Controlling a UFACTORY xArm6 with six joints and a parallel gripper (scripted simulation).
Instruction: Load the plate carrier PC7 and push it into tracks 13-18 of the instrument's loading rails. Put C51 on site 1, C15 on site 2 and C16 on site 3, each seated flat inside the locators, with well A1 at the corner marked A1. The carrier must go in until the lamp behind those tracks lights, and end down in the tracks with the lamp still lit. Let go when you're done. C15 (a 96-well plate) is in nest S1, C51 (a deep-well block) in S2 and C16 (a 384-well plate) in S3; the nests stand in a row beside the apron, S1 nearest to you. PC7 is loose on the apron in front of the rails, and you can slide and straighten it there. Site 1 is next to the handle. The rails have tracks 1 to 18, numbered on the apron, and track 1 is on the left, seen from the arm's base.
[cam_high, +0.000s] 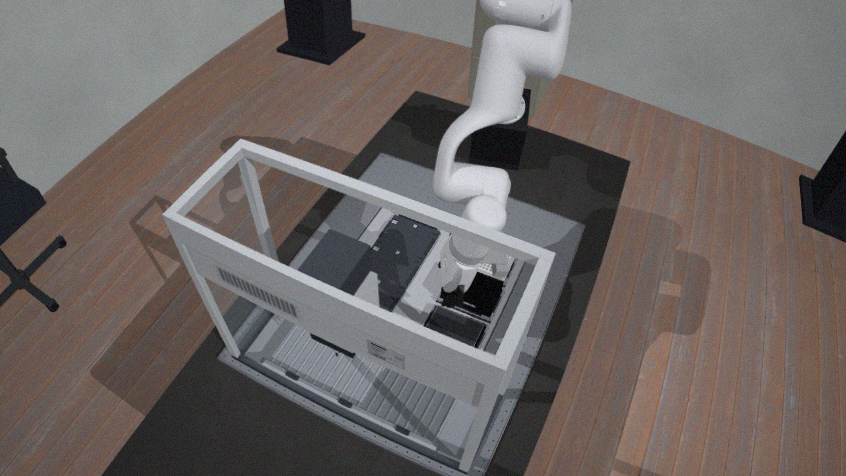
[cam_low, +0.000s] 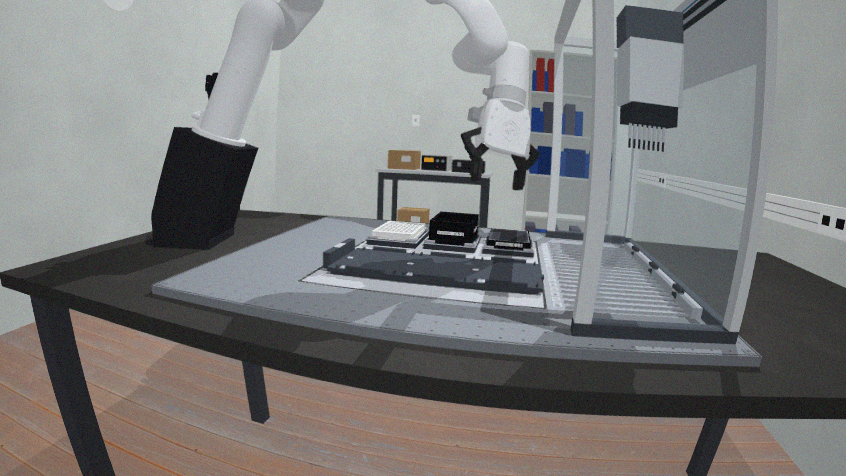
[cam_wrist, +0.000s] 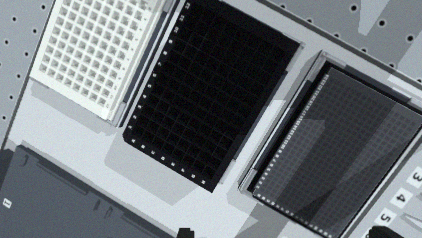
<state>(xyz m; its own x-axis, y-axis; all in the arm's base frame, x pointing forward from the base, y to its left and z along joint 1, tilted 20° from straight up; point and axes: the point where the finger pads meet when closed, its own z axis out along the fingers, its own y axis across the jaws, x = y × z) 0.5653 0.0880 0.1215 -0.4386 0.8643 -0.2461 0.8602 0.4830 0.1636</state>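
The nest S3 lies 13 cm below my hand, 4 cm to the left of it and 3 cm ahead of it. Round my hand: apron (14 cm below, 9 cm to the right, 8 cm behind); then dark carrier PC7 (18 cm to the right, 12 cm below, 7 cm behind); then white 96-well plate C15 (19 cm behind, 12 cm below, 3 cm to the left).
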